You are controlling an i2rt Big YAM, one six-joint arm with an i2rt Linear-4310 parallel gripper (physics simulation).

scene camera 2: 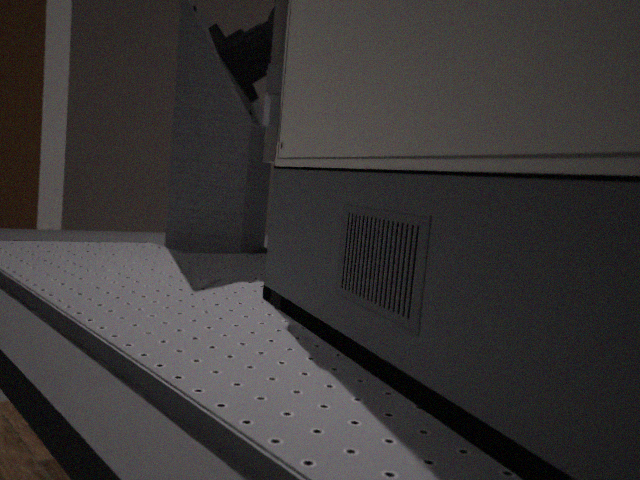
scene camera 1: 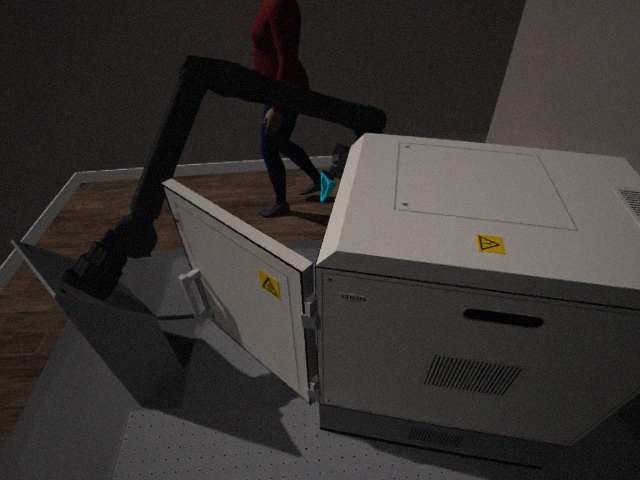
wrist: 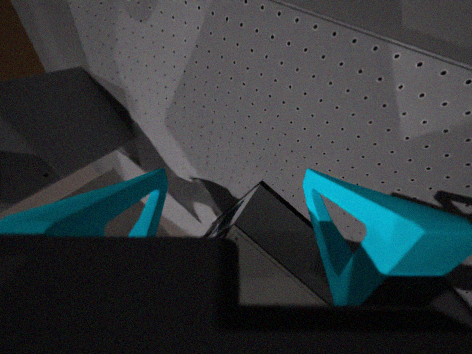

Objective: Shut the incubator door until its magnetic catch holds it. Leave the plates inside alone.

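Seen in the pictures: gripper, fingertip midpoint: (wrist: 235, 176); arm's base, origin of the base link: (scene camera 2: 230, 66) (scene camera 1: 89, 284).
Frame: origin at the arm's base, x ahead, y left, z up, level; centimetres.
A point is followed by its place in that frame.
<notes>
The incubator (scene camera 1: 465, 196) @[x 67.2, y 2.3, z 24.2 cm] (scene camera 2: 454, 87) @[x 77.9, y -12.8, z -12.8 cm] is a large pale cabinet on a grey base. Its door (scene camera 1: 237, 279) @[x 33.5, y -2.8, z 8.7 cm] stands wide open in scene camera 1, swung out to the left from the hinges at the cabinet's near left corner. The door's outer face, with a white handle (scene camera 1: 193, 297) @[x 20.7, y 2.0, z -3.4 cm] and a yellow warning label, shows. The cabinet's opening and the plates are hidden. My gripper (scene camera 1: 326, 187) (wrist: 235, 176) @[x 46.1, y 42.8, z -8.2 cm] is open and empty, with cyan fingers. It is beyond the door, beside the cabinet's far left edge, which partly hides it. In the wrist view, a box-like corner shows between and below the fingers.
The arm (scene camera 1: 168, 139) @[x 14.1, y 21.1, z 21.4 cm] rises from its base behind the door's free edge and reaches over to the cabinet's far side. A slanted grey panel (scene camera 1: 113, 330) @[x 6.7, y -6.4, z -5.5 cm] (scene camera 2: 209, 170) @[x 7.7, y -4.7, z -18.2 cm] stands left of the door. A perforated board (scene camera 1: 206, 444) @[x 23.5, y -16.6, z -30.8 cm] (scene camera 2: 217, 330) @[x 59.9, y -19.1, z -30.8 cm] (wrist: 280, 100) @[x 43.6, y 38.6, z -30.8 cm] lies below. A person (scene camera 1: 279, 46) stands behind.
</notes>
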